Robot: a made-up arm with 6 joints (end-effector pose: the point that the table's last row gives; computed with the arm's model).
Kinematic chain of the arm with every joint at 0, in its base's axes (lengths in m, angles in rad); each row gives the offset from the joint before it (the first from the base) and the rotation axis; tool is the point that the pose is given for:
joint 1: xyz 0 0 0.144 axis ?
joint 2: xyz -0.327 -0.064 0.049 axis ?
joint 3: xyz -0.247 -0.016 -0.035 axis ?
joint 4: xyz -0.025 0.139 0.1 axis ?
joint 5: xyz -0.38 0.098 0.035 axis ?
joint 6: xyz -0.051 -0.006 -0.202 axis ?
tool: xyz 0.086 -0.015 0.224
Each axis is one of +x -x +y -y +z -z.
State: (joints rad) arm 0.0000 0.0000 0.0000 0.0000 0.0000 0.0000
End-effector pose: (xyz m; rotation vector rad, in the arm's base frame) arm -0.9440 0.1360 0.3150 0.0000 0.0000 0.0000
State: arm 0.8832 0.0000 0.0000 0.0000 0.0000 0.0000
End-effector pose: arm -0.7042 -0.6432 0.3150 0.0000 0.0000 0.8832
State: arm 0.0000 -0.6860 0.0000 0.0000 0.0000 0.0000
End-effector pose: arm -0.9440 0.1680 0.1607 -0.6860 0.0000 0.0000
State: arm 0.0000 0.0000 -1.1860 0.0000 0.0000 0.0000
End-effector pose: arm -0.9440 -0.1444 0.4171 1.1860 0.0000 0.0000
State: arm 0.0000 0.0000 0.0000 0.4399 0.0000 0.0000
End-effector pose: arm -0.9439 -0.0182 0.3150 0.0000 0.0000 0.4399
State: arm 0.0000 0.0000 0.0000 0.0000 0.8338 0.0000
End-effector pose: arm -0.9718 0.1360 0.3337 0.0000 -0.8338 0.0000
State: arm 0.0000 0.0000 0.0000 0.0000 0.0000 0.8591
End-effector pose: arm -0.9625 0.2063 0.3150 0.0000 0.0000 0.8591
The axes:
joint 1: +z
joint 2: +x
joint 3: -x
joint 4: +z
joint 5: -y
joint 6: +z

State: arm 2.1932 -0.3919 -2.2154 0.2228 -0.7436 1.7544
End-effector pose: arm 0.8688 -0.6468 0.3378 -1.5585 -0.6843 -0.9778
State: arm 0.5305 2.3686 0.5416 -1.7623 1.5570 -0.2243
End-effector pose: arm -0.2396 -0.5114 0.6702 -0.0728 0.3442 -1.2293
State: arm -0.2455 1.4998 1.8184 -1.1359 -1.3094 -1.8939
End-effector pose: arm -0.6002 0.6756 0.2388 0.5169 -1.3541 2.5622
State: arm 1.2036 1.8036 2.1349 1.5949 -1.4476 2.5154
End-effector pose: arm -0.1095 -0.7556 0.4977 0.2515 -1.8145 -0.6866
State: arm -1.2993 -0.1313 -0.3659 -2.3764 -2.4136 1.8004
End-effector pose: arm 0.0382 0.2613 0.3663 1.1919 -2.5655 -0.7996
